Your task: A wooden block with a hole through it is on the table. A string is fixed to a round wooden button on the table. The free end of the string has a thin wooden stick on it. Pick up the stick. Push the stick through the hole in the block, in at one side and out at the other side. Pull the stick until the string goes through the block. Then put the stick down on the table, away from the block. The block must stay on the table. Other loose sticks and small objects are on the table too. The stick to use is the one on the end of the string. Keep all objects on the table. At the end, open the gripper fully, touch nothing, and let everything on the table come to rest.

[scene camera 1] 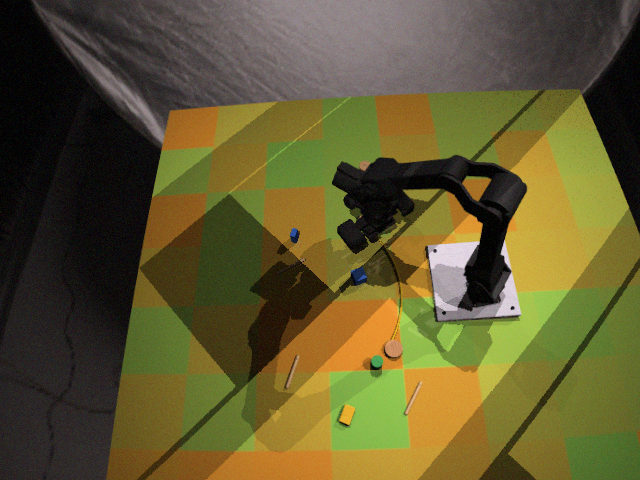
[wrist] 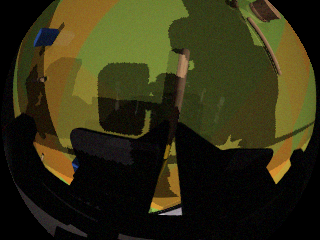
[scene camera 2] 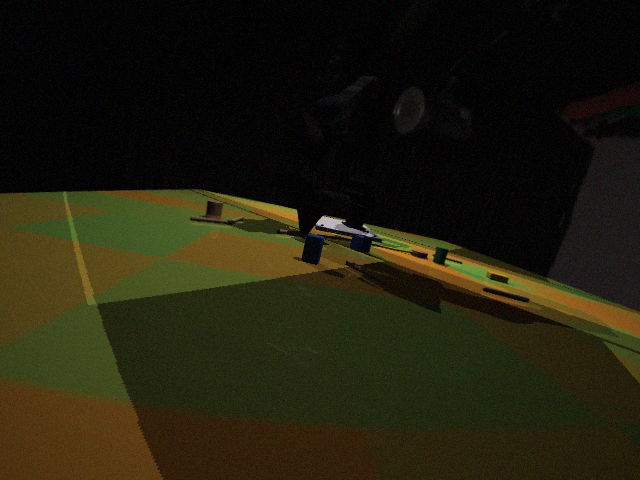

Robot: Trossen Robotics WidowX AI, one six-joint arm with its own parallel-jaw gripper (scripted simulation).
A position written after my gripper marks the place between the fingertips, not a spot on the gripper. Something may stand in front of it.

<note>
I see my gripper (scene camera 2: 303, 234) and a thin wooden stick (wrist: 182, 70).
My gripper also shows in scene camera 1 (scene camera 1: 374, 234) and in the wrist view (wrist: 172, 126).
</note>
